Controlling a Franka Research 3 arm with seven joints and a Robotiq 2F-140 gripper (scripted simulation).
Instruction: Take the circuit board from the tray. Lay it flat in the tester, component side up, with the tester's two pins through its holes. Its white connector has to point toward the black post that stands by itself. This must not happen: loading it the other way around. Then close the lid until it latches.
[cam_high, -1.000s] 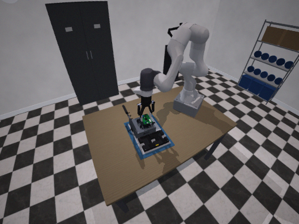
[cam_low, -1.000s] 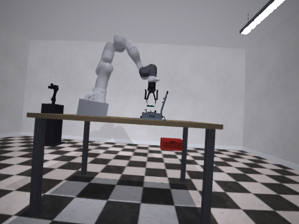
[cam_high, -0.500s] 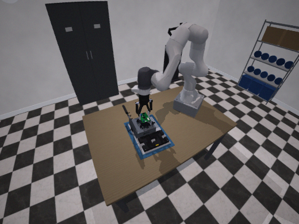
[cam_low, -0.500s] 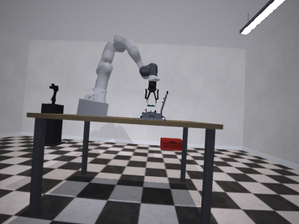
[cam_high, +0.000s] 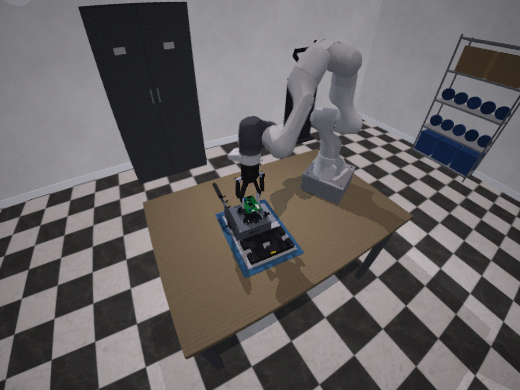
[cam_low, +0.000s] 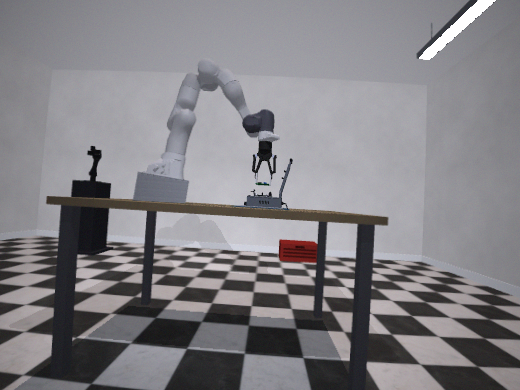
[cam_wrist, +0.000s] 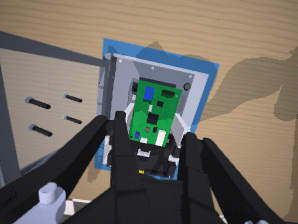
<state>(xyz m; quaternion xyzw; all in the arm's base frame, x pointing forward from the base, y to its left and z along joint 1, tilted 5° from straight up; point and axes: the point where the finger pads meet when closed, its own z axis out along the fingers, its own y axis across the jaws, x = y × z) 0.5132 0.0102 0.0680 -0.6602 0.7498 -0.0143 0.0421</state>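
My hand is 20 mm above the green circuit board. From my hand the other things lie so: tester lid (120 mm ahead, 30 mm above, 10 mm to the right).
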